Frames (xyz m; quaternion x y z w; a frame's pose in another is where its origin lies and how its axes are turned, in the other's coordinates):
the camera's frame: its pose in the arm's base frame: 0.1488 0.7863 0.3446 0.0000 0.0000 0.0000 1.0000
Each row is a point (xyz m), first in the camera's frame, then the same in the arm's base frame.
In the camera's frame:
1: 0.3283 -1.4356 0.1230
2: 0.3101 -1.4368 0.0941
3: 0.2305 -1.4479 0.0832
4: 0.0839 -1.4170 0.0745
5: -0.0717 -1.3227 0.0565
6: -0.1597 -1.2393 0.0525
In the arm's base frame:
1: 0.4771 -0.6493 0.4676
2: 0.4589 -0.6505 0.4387
3: 0.3793 -0.6616 0.4278
4: 0.2327 -0.6307 0.4191
5: 0.0771 -0.5364 0.4011
6: -0.0109 -0.4530 0.3971

